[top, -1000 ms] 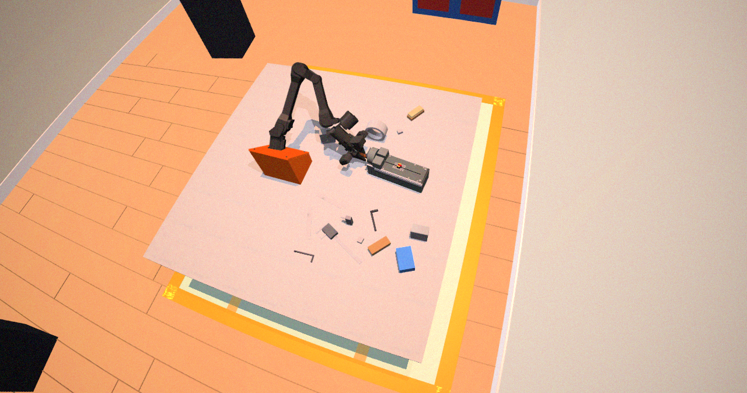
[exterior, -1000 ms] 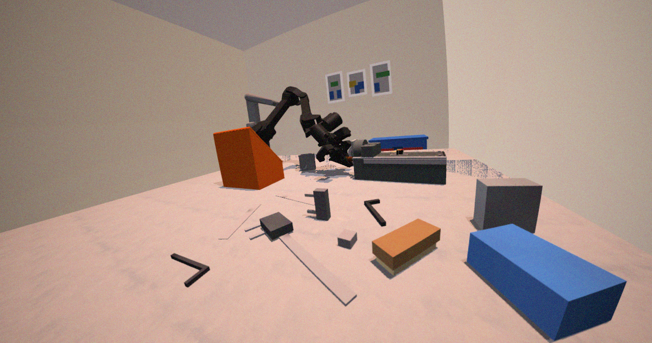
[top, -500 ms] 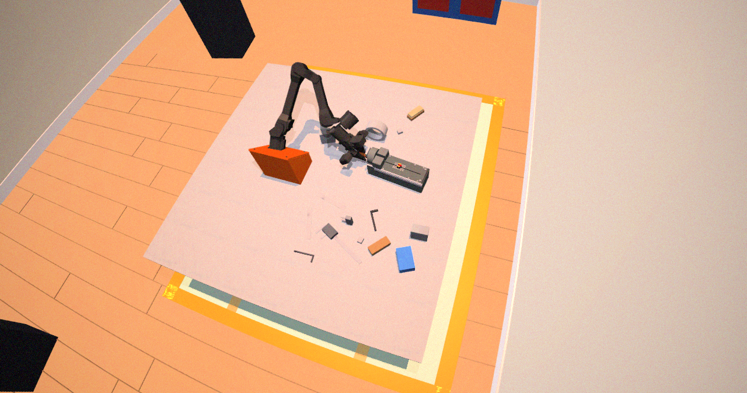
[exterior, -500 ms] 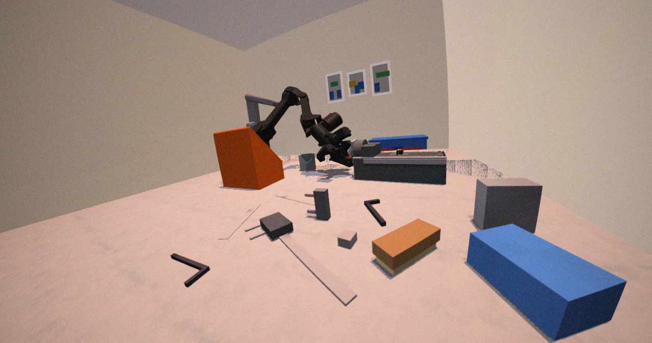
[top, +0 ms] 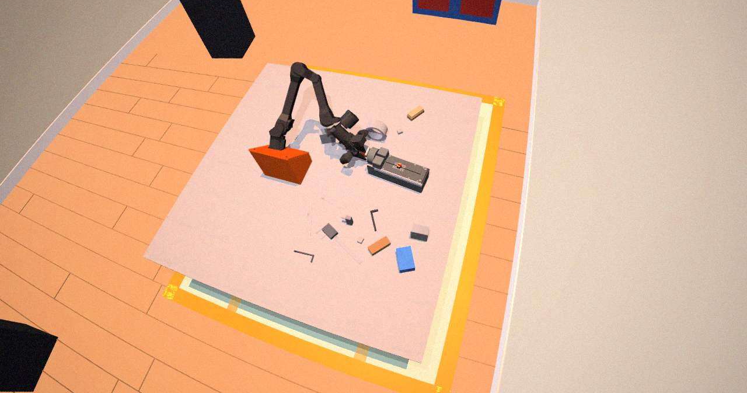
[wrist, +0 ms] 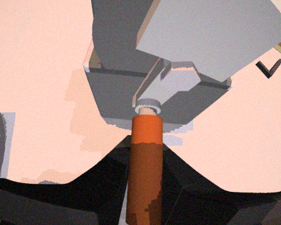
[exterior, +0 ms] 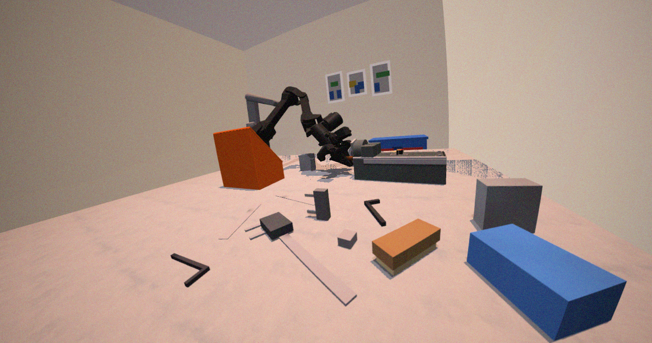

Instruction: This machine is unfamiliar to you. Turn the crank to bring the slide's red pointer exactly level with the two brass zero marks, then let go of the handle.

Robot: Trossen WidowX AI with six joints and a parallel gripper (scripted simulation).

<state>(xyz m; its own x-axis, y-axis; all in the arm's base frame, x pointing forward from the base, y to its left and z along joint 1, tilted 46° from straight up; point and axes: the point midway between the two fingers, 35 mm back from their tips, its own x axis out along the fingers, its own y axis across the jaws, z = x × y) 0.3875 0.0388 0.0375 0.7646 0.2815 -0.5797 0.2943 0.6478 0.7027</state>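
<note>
Right now the red pointer is 160 mm ahead of my gripper tip, 50 mm to the right of it and 50 mm above it. The rest, counted from my gripper tip: crank handle (20 mm behind, 10 mm to the left, 30 mm above); then blue block (240 mm ahead, 440 mm to the right, 10 mm below).
</note>
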